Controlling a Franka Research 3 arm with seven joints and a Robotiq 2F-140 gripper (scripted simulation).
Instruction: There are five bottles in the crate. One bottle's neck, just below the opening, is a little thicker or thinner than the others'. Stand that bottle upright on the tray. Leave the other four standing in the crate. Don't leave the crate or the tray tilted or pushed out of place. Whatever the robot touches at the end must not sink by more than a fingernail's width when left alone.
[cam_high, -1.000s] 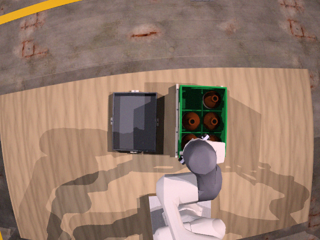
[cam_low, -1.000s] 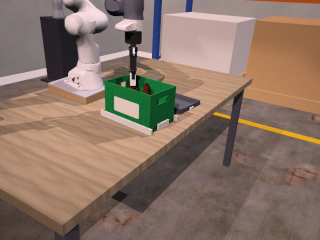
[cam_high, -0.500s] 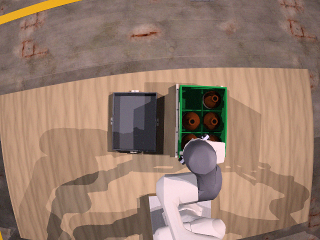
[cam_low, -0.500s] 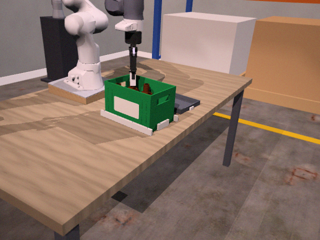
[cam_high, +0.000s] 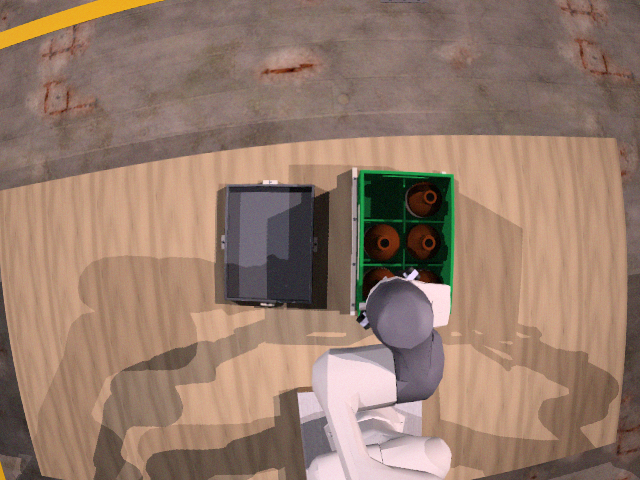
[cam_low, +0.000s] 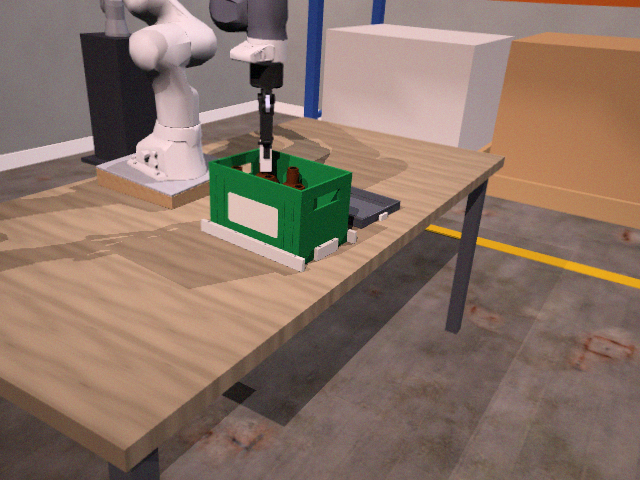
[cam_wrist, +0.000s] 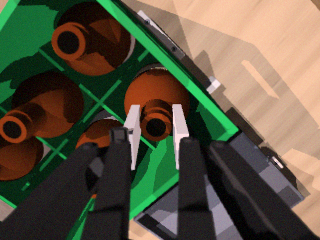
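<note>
The brown bottle lies 17 cm ahead of my hand, 11 cm to the right of it and 9 cm below it. From my hand the other things lie so: dark grey tray (11 cm ahead, 22 cm to the left, 16 cm below); green crate (8 cm ahead, 6 cm to the right, 9 cm below).
</note>
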